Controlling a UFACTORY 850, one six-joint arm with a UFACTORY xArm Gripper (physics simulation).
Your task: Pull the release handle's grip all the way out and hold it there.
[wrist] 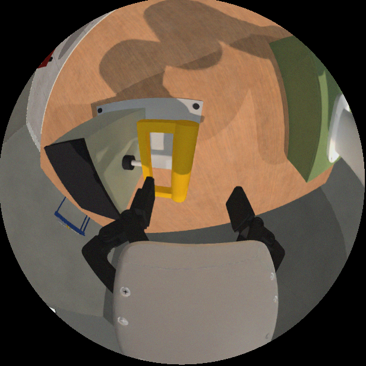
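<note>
The release handle is a yellow rectangular frame with a thick grip bar on its right side, left of the middle of the wrist view. A short rod with a black collar joins it to a pale housing with a black face. The housing stands on a grey base plate on the wooden table. My gripper is open and empty. Its left fingertip shows over the lower left corner of the yellow frame, and its right fingertip is over the table to the right of the grip. Whether the left finger touches the frame I cannot tell.
A green block with a white cylindrical part stands at the right on the wooden table. A blue wire-like frame shows beyond the table edge at the lower left. A red object is at the upper left. Shadows cross the table top.
</note>
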